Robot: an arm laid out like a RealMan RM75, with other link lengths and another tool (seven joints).
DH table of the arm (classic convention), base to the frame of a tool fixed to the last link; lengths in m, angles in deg. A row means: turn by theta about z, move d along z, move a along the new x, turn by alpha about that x. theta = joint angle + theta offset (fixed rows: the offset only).
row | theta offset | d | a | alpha
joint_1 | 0 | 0.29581 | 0 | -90
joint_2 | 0 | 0 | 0 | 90
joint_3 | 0 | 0.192 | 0 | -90
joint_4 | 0 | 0 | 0 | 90
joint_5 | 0 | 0.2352 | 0 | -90
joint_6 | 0 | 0 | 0 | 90
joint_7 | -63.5 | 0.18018 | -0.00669 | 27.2
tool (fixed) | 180 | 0.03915 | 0 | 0
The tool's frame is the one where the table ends.
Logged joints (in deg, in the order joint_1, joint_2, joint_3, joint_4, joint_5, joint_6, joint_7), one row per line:
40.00 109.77 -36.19 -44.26 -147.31 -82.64 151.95
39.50 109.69 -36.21 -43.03 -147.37 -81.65 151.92
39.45 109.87 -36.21 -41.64 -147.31 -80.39 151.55
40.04 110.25 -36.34 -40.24 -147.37 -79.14 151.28
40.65 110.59 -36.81 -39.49 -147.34 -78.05 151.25
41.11 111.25 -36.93 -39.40 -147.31 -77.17 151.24
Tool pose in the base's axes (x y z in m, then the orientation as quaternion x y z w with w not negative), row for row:
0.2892 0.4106 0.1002 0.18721 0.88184 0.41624 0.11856
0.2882 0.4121 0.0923 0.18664 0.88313 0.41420 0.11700
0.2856 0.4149 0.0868 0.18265 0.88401 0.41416 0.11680
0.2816 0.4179 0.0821 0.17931 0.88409 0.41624 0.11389
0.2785 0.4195 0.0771 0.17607 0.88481 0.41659 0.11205
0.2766 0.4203 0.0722 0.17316 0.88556 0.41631 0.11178
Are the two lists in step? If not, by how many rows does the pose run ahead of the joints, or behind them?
The pose runs 2 rows ahead of the joints: the pose in row i belongs to the joints in row i + 2.
